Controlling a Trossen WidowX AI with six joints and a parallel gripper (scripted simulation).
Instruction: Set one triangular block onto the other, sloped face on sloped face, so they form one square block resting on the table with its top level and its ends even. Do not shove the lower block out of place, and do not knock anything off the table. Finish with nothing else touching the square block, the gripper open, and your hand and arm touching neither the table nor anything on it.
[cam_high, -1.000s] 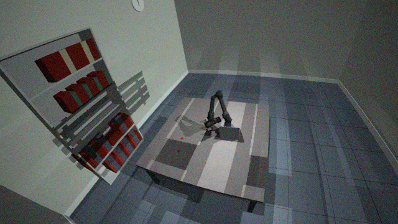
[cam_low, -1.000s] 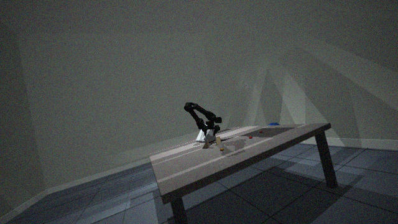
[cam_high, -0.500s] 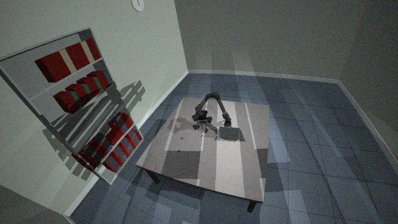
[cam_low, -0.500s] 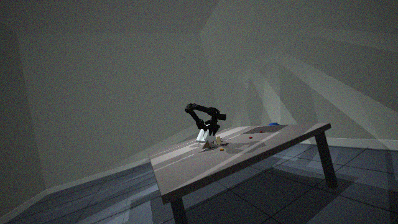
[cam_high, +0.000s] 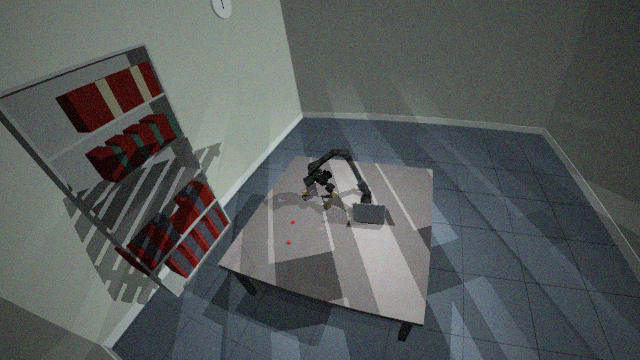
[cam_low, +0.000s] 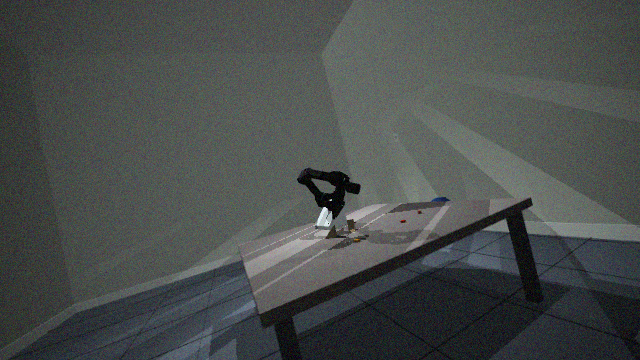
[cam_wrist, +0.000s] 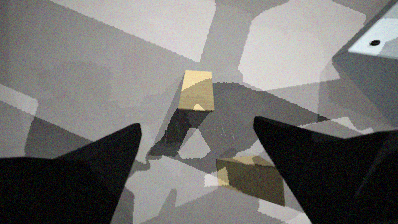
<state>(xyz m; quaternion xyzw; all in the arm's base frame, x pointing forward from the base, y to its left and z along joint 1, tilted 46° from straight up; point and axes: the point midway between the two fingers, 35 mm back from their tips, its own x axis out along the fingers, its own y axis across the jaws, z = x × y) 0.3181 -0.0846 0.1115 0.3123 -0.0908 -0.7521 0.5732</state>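
The tan triangular block is 80 mm below my gripper tip, 20 mm to the right of it and 20 mm behind it. Round my gripper tip: small orange piece: 220 mm ahead, 90 mm below, 20 mm to the right.
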